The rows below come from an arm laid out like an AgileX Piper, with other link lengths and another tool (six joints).
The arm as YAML. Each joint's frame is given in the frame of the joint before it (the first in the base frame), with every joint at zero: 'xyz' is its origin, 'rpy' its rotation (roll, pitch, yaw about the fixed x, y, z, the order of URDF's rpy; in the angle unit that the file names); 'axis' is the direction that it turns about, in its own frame. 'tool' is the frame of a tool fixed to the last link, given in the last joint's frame.
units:
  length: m
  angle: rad
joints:
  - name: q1
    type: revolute
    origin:
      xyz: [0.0, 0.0, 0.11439]
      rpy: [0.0, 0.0, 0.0]
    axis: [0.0, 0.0, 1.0]
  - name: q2
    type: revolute
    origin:
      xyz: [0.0, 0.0, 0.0]
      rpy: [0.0, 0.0, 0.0]
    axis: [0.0, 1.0, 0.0]
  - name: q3
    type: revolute
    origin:
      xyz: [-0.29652, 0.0, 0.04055]
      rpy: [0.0, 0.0, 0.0]
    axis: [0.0, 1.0, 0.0]
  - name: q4
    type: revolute
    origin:
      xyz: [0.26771, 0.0, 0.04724]
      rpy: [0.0, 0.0, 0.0]
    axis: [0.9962, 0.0, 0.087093]
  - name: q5
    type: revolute
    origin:
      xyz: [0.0, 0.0, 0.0]
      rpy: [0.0, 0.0, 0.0]
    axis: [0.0, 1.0, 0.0]
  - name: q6
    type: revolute
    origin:
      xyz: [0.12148, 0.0, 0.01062]
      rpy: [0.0, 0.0, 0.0]
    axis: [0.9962, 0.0, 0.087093]
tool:
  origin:
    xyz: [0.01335, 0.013, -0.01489]
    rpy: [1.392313, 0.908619, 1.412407]
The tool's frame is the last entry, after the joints.
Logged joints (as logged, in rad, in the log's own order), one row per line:
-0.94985 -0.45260 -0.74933 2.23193 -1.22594 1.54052
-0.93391 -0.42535 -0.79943 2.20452 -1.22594 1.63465
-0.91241 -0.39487 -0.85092 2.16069 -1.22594 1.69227
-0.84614 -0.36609 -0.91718 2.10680 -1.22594 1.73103
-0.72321 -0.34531 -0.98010 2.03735 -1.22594 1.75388
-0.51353 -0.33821 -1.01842 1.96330 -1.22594 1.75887
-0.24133 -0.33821 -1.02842 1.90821 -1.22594 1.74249
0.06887 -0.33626 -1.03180 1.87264 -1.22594 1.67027
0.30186 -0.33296 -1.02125 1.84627 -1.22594 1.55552
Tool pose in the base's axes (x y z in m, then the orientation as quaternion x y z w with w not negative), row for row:
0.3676 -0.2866 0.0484 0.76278 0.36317 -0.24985 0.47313
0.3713 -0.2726 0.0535 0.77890 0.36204 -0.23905 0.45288
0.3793 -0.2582 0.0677 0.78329 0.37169 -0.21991 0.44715
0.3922 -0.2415 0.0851 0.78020 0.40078 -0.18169 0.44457
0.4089 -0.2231 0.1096 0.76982 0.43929 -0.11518 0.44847
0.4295 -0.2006 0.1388 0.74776 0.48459 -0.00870 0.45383
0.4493 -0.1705 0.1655 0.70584 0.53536 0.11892 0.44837
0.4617 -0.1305 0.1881 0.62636 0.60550 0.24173 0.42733
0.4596 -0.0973 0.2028 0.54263 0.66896 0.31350 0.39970
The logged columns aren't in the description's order. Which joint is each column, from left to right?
Columns, left to right: q5, q1, q6, q2, q3, q4.
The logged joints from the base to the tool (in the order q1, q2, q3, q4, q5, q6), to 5 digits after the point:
-0.45260 2.23193 -1.22594 1.54052 -0.94985 -0.74933
-0.42535 2.20452 -1.22594 1.63465 -0.93391 -0.79943
-0.39487 2.16069 -1.22594 1.69227 -0.91241 -0.85092
-0.36609 2.10680 -1.22594 1.73103 -0.84614 -0.91718
-0.34531 2.03735 -1.22594 1.75388 -0.72321 -0.98010
-0.33821 1.96330 -1.22594 1.75887 -0.51353 -1.01842
-0.33821 1.90821 -1.22594 1.74249 -0.24133 -1.02842
-0.33626 1.87264 -1.22594 1.67027 0.06887 -1.03180
-0.33296 1.84627 -1.22594 1.55552 0.30186 -1.02125

